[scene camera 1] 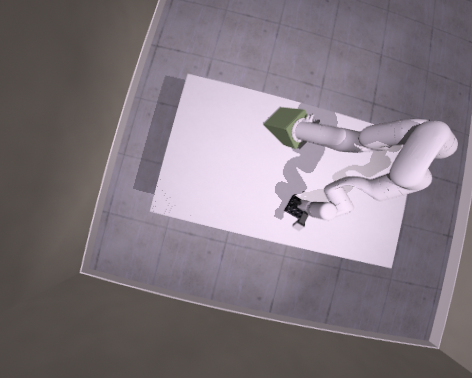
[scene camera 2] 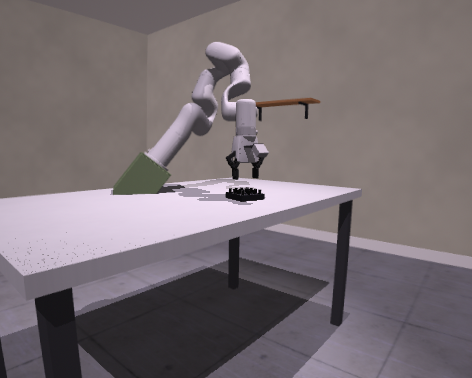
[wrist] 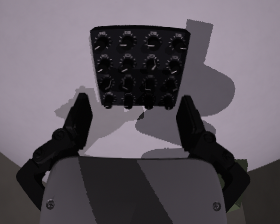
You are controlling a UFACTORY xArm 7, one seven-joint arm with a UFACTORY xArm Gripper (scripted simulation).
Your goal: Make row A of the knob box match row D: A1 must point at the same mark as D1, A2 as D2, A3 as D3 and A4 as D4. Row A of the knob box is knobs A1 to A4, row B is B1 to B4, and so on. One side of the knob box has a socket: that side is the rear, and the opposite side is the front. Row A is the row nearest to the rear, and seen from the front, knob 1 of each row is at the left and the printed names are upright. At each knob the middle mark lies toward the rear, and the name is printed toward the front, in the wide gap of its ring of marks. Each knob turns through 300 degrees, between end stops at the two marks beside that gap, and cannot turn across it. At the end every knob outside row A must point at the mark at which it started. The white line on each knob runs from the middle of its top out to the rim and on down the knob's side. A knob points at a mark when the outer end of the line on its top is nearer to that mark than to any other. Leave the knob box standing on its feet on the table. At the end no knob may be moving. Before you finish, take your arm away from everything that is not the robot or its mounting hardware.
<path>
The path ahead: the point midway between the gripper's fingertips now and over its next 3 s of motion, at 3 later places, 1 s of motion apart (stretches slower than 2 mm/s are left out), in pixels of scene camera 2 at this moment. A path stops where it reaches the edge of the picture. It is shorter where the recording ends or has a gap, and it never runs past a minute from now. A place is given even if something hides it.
My gripper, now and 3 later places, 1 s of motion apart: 245, 178; 239, 177; 232, 175; 230, 178
</path>
